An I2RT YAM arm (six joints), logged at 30 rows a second.
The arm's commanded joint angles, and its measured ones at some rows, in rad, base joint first. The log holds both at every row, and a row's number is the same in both.
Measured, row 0: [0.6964, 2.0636, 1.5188, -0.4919, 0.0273, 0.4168]
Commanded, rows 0 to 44: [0.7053, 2.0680, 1.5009, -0.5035, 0.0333, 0.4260]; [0.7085, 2.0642, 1.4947, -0.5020, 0.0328, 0.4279]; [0.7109, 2.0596, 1.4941, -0.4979, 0.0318, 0.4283]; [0.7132, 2.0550, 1.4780, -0.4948, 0.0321, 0.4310]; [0.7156, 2.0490, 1.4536, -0.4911, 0.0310, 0.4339]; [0.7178, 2.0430, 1.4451, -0.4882, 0.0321, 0.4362]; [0.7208, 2.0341, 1.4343, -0.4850, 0.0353, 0.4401]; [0.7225, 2.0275, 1.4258, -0.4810, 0.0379, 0.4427]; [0.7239, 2.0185, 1.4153, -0.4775, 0.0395, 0.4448]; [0.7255, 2.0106, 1.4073, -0.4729, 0.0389, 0.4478]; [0.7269, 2.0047, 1.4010, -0.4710, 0.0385, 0.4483]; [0.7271, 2.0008, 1.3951, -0.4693, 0.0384, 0.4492]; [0.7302, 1.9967, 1.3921, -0.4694, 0.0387, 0.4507]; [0.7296, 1.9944, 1.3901, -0.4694, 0.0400, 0.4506]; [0.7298, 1.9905, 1.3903, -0.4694, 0.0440, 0.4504]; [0.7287, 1.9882, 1.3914, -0.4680, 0.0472, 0.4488]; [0.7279, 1.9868, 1.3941, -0.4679, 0.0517, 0.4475]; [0.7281, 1.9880, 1.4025, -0.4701, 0.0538, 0.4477]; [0.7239, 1.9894, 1.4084, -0.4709, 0.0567, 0.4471]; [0.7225, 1.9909, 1.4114, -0.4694, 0.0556, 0.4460]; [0.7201, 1.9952, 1.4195, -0.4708, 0.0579, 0.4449]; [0.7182, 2.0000, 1.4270, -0.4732, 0.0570, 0.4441]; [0.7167, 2.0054, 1.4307, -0.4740, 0.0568, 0.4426]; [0.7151, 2.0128, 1.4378, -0.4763, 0.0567, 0.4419]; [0.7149, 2.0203, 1.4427, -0.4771, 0.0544, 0.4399]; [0.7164, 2.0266, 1.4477, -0.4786, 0.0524, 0.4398]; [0.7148, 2.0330, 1.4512, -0.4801, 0.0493, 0.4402]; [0.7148, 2.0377, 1.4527, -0.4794, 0.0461, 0.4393]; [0.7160, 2.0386, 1.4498, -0.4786, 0.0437, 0.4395]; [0.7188, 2.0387, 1.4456, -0.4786, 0.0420, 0.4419]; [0.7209, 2.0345, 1.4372, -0.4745, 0.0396, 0.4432]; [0.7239, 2.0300, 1.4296, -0.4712, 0.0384, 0.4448]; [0.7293, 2.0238, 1.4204, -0.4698, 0.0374, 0.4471]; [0.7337, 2.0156, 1.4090, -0.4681, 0.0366, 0.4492]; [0.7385, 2.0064, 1.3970, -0.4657, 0.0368, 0.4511]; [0.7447, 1.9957, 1.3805, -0.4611, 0.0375, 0.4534]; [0.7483, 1.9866, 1.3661, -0.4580, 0.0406, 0.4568]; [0.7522, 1.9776, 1.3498, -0.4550, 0.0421, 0.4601]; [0.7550, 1.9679, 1.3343, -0.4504, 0.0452, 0.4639]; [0.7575, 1.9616, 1.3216, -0.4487, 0.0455, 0.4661]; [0.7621, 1.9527, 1.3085, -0.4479, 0.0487, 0.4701]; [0.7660, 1.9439, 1.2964, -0.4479, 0.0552, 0.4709]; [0.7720, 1.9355, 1.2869, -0.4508, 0.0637, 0.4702]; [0.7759, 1.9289, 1.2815, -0.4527, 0.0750, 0.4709]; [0.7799, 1.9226, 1.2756, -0.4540, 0.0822, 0.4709]
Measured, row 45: [0.7696, 1.9289, 1.2934, -0.4168, 0.0586, 0.4614]
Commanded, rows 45 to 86: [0.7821, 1.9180, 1.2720, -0.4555, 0.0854, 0.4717]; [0.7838, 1.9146, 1.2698, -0.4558, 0.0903, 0.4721]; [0.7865, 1.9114, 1.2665, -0.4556, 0.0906, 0.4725]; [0.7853, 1.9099, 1.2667, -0.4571, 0.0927, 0.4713]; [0.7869, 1.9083, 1.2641, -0.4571, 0.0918, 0.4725]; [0.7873, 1.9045, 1.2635, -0.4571, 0.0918, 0.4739]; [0.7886, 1.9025, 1.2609, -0.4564, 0.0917, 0.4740]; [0.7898, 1.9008, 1.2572, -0.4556, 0.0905, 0.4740]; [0.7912, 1.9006, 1.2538, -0.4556, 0.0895, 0.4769]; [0.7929, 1.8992, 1.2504, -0.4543, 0.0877, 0.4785]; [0.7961, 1.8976, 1.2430, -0.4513, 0.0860, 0.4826]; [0.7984, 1.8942, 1.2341, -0.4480, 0.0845, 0.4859]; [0.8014, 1.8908, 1.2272, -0.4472, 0.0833, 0.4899]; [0.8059, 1.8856, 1.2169, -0.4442, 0.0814, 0.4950]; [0.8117, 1.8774, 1.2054, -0.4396, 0.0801, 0.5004]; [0.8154, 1.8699, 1.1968, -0.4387, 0.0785, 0.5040]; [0.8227, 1.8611, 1.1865, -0.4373, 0.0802, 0.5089]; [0.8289, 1.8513, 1.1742, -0.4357, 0.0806, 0.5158]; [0.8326, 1.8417, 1.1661, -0.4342, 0.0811, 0.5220]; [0.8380, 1.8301, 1.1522, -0.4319, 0.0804, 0.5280]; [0.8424, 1.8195, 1.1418, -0.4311, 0.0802, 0.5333]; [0.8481, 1.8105, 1.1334, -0.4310, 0.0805, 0.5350]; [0.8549, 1.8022, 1.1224, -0.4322, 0.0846, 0.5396]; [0.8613, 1.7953, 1.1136, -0.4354, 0.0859, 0.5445]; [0.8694, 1.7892, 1.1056, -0.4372, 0.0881, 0.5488]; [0.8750, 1.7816, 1.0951, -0.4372, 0.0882, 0.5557]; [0.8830, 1.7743, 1.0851, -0.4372, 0.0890, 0.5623]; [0.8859, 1.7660, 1.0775, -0.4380, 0.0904, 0.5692]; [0.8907, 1.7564, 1.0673, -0.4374, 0.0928, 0.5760]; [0.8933, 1.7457, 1.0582, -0.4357, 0.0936, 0.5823]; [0.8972, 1.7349, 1.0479, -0.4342, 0.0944, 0.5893]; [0.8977, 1.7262, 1.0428, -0.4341, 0.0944, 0.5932]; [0.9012, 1.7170, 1.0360, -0.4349, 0.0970, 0.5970]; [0.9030, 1.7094, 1.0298, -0.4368, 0.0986, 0.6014]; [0.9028, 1.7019, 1.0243, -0.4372, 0.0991, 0.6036]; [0.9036, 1.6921, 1.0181, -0.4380, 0.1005, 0.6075]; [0.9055, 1.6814, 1.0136, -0.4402, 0.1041, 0.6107]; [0.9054, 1.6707, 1.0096, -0.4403, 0.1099, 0.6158]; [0.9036, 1.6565, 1.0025, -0.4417, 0.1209, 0.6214]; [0.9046, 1.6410, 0.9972, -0.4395, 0.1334, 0.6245]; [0.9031, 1.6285, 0.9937, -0.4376, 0.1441, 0.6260]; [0.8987, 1.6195, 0.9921, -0.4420, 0.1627, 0.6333]
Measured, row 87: [0.9031, 1.6344, 1.0012, -0.4263, 0.1093, 0.6109]
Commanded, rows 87 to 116: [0.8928, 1.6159, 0.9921, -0.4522, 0.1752, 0.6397]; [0.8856, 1.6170, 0.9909, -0.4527, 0.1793, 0.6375]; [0.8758, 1.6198, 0.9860, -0.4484, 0.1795, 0.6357]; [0.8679, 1.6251, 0.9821, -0.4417, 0.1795, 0.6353]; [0.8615, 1.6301, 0.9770, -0.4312, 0.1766, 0.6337]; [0.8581, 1.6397, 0.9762, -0.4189, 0.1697, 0.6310]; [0.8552, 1.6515, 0.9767, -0.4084, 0.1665, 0.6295]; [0.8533, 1.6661, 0.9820, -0.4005, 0.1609, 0.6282]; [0.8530, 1.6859, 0.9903, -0.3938, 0.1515, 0.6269]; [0.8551, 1.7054, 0.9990, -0.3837, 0.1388, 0.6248]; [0.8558, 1.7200, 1.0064, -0.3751, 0.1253, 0.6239]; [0.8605, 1.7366, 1.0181, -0.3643, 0.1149, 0.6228]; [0.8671, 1.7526, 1.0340, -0.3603, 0.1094, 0.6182]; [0.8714, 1.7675, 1.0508, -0.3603, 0.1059, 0.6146]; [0.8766, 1.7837, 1.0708, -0.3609, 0.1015, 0.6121]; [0.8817, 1.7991, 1.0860, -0.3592, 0.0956, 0.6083]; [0.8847, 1.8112, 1.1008, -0.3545, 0.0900, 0.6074]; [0.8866, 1.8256, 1.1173, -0.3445, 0.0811, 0.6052]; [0.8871, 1.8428, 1.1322, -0.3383, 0.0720, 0.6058]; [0.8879, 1.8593, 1.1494, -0.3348, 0.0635, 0.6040]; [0.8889, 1.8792, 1.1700, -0.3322, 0.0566, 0.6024]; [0.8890, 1.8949, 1.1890, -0.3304, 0.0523, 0.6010]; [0.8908, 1.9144, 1.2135, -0.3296, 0.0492, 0.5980]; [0.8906, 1.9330, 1.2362, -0.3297, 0.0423, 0.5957]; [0.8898, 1.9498, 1.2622, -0.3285, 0.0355, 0.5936]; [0.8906, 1.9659, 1.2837, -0.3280, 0.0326, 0.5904]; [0.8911, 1.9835, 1.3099, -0.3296, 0.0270, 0.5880]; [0.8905, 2.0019, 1.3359, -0.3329, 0.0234, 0.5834]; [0.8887, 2.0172, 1.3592, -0.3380, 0.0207, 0.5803]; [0.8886, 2.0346, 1.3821, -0.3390, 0.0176, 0.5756]
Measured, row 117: [0.8879, 2.0029, 1.3487, -0.3504, 0.0395, 0.5915]
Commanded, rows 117 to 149: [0.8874, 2.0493, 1.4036, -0.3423, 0.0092, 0.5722]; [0.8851, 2.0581, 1.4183, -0.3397, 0.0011, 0.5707]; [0.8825, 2.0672, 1.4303, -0.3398, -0.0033, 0.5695]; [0.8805, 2.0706, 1.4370, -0.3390, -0.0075, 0.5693]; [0.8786, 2.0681, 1.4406, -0.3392, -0.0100, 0.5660]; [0.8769, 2.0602, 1.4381, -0.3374, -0.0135, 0.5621]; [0.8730, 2.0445, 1.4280, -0.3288, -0.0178, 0.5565]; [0.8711, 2.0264, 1.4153, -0.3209, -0.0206, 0.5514]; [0.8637, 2.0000, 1.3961, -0.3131, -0.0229, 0.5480]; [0.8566, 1.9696, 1.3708, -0.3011, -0.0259, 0.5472]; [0.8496, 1.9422, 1.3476, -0.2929, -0.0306, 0.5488]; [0.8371, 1.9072, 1.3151, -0.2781, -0.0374, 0.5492]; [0.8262, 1.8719, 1.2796, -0.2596, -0.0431, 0.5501]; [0.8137, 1.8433, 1.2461, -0.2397, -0.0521, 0.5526]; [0.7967, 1.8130, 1.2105, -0.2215, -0.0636, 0.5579]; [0.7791, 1.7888, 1.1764, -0.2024, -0.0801, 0.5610]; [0.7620, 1.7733, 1.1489, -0.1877, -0.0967, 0.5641]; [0.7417, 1.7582, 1.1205, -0.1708, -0.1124, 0.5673]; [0.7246, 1.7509, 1.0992, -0.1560, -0.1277, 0.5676]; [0.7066, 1.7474, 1.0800, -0.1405, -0.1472, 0.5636]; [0.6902, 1.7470, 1.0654, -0.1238, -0.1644, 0.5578]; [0.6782, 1.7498, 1.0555, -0.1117, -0.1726, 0.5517]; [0.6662, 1.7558, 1.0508, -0.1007, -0.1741, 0.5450]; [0.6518, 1.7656, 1.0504, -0.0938, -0.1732, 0.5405]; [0.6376, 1.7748, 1.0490, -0.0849, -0.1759, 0.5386]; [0.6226, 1.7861, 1.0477, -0.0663, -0.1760, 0.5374]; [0.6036, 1.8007, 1.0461, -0.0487, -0.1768, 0.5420]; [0.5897, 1.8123, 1.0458, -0.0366, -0.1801, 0.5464]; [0.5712, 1.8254, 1.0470, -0.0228, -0.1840, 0.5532]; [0.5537, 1.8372, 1.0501, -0.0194, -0.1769, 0.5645]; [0.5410, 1.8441, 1.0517, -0.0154, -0.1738, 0.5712]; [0.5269, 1.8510, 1.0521, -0.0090, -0.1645, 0.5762]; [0.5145, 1.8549, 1.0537, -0.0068, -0.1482, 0.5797]
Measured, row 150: [0.5335, 1.8397, 1.0515, -0.0555, -0.1719, 0.5583]
